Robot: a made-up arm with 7 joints.
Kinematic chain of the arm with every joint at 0, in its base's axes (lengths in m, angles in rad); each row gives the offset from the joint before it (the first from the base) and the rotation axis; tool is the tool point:
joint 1: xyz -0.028 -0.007 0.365 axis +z
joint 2: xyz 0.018 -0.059 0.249 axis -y
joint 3: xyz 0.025 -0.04 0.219 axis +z
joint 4: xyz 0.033 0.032 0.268 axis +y
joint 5: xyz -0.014 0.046 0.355 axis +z
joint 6: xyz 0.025 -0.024 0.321 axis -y
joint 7: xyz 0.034 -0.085 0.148 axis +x
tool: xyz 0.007 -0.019 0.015
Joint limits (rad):
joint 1: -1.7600..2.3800
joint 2: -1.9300..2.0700
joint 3: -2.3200..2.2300
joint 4: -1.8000..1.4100
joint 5: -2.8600..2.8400
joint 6: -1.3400..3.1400
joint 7: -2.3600..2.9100
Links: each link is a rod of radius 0.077 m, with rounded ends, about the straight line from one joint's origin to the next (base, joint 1, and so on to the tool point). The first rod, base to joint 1, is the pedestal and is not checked.
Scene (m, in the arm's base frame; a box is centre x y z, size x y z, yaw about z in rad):
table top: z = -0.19
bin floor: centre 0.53 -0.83 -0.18 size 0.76 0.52 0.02 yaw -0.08
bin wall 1: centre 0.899 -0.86 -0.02 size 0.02 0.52 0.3 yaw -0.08
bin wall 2: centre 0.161 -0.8 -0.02 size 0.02 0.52 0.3 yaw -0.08
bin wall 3: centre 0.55 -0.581 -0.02 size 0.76 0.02 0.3 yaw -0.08
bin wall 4: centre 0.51 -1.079 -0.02 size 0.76 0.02 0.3 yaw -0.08
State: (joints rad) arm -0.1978 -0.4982 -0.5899 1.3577 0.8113 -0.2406 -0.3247
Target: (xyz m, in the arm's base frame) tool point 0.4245 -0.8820 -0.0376
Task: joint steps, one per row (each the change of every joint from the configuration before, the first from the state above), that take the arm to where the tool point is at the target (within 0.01 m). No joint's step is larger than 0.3 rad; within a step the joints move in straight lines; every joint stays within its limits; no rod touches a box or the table.
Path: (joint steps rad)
1: -0.0900 -0.2273 0.0063 -0.0533 0.0090 0.0307 -0.0089
2: -0.0900 -0.2274 0.0063 -0.0533 0.0089 0.0307 -0.0088
3: -0.0900 -0.2273 0.0062 -0.0533 0.0090 0.0307 -0.0089
4: -0.0899 -0.2274 0.0063 -0.0534 0.0090 0.0307 -0.0088

